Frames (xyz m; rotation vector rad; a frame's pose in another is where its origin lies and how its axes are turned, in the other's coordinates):
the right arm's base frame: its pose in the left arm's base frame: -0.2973 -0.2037 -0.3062 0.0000 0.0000 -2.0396
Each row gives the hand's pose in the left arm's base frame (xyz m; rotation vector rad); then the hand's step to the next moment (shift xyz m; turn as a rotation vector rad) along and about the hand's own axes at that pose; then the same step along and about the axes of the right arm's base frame.
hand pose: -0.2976 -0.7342 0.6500 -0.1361 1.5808 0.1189
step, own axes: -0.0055 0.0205 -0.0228 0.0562 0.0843 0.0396
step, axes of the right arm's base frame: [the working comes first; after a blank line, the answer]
step, axes of the left arm's base frame: -0.0257 0.0166 0.0056 0.0247 0.0889 -0.0576

-0.0032 -0.0305 0.0056 -0.0905 -0.0181 -0.0576
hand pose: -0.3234 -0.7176 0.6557 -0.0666 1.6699 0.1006
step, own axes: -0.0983 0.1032 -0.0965 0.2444 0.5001 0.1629
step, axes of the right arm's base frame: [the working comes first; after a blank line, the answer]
step, axes of the left arm's base frame: -0.0962 0.0908 0.1101 0.0846 0.5184 -0.2460

-0.0376 -0.1269 0.1101 -0.5007 -0.1587 -0.2460
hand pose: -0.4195 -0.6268 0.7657 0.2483 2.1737 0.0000
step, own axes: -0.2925 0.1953 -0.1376 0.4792 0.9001 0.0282
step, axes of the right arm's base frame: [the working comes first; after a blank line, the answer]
step, axes of the left arm's base frame: 0.0866 0.1520 0.3347 -0.0845 0.9645 -0.3213

-0.1747 0.0085 0.3347 -0.8223 -0.5111 -0.3213
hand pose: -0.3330 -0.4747 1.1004 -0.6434 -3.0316 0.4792
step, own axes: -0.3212 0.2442 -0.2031 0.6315 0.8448 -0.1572
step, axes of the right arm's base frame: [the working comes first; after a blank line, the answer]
step, axes of the left arm's base frame: 0.4047 0.1443 0.1396 -0.2332 1.0315 -0.1369

-0.3116 0.2958 0.1396 -0.8149 -0.6741 -0.1369
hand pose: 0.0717 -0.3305 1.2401 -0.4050 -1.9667 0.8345
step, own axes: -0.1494 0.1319 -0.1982 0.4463 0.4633 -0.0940
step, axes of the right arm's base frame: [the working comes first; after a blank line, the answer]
step, axes of the left arm's base frame: 0.2396 0.0851 -0.1197 -0.1726 0.6267 -0.0092

-0.1842 0.1753 -0.1197 -0.4811 -0.4371 -0.0092
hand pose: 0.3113 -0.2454 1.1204 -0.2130 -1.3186 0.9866
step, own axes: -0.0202 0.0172 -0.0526 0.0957 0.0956 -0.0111
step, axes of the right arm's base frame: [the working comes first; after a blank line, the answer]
step, axes of the left arm's base frame: 0.0391 0.0164 -0.0409 -0.0431 0.1287 0.0031

-0.0323 0.0275 -0.0409 -0.0953 -0.0966 0.0031
